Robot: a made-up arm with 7 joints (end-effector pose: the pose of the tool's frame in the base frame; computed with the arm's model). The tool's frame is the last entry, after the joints. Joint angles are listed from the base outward.
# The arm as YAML. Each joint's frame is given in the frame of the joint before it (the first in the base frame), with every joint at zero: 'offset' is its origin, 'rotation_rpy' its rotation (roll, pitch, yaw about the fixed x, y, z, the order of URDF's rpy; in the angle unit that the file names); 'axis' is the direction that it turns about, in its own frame. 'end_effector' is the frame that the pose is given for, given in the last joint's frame.
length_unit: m
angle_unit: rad
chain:
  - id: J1
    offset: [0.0, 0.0, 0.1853]
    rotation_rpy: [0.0, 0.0, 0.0]
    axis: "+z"
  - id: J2
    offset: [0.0, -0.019, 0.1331]
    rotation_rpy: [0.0, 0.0, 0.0]
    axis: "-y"
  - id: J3
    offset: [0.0, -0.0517, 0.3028]
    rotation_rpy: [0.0, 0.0, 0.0]
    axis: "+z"
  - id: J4
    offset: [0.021, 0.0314, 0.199]
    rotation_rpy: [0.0, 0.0, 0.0]
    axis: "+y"
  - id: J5
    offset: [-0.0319, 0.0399, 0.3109]
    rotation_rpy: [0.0, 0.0, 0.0]
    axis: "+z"
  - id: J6
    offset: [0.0, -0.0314, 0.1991]
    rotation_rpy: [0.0, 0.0, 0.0]
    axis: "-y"
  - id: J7
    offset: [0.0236, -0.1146, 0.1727]
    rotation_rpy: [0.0, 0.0, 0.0]
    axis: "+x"
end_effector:
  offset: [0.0, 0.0, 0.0]
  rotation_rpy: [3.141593, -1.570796, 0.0]
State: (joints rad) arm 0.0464 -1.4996 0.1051 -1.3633 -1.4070 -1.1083 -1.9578
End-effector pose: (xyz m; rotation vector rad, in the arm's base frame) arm 0.4432 -0.2242 0.8989 2.6668 0.8822 -0.1996
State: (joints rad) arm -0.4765 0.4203 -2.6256 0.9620 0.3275 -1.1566 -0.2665
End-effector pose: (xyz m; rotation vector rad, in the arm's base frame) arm -0.8171 0.0340 0.7299 -0.6673 2.1314 -0.6805
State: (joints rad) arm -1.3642 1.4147 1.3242 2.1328 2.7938 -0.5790 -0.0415
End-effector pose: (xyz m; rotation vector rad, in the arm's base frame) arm 0.5198 0.3612 0.2654 -1.6901 -0.2362 0.0599
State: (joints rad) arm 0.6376 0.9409 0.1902 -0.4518 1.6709 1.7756 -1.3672
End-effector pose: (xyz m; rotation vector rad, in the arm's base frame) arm -0.5807 -0.6432 0.8623 1.4599 0.3788 -1.4931
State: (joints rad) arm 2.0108 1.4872 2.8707 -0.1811 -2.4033 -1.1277 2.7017
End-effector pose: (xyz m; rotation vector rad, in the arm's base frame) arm 0.6204 -0.7924 0.7009 -1.5280 0.0004 1.1119
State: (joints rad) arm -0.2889 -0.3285 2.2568 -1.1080 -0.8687 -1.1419 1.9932
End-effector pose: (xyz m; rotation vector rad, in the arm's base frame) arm 0.5111 -0.5269 0.8610 -1.3518 1.1304 1.2064
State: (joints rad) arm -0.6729 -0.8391 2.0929 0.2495 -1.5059 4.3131 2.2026
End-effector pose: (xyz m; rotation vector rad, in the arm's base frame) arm 0.5660 -0.5273 0.8834 1.0309 -1.8724 -0.8643
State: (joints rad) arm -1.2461 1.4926 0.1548 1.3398 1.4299 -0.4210 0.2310
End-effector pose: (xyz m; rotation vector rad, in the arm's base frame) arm 0.0147 0.5082 1.0179 -2.6749 -0.1114 -1.5027
